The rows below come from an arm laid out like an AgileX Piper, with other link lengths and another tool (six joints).
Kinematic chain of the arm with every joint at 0, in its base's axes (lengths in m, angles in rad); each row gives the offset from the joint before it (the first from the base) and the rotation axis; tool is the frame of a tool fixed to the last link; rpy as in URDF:
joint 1: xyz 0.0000 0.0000 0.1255 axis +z
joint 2: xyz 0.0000 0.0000 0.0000 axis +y
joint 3: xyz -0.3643 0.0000 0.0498 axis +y
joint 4: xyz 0.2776 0.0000 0.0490 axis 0.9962 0 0.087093
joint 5: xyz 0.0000 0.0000 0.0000 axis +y
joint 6: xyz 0.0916 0.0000 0.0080 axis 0.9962 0 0.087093
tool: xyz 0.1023 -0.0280 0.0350 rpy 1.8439 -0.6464 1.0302
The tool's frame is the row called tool.
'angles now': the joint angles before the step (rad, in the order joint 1, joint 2, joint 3, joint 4, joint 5, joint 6). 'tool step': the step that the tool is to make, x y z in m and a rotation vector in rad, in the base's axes. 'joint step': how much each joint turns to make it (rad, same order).
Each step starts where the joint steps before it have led.
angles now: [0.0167, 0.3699, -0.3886, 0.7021, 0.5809, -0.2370]
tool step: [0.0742, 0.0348, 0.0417, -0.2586, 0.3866, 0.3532]
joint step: [0.0005, 0.5163, -0.4602, -0.1348, 0.4899, -0.1336]
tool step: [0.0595, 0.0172, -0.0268, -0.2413, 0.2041, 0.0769]
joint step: [0.2356, 0.2934, -0.1806, -0.3110, 0.0494, 0.2177]
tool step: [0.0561, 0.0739, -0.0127, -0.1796, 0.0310, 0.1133]
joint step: [0.2689, 0.2678, -0.2115, -0.2221, 0.0157, 0.1906]
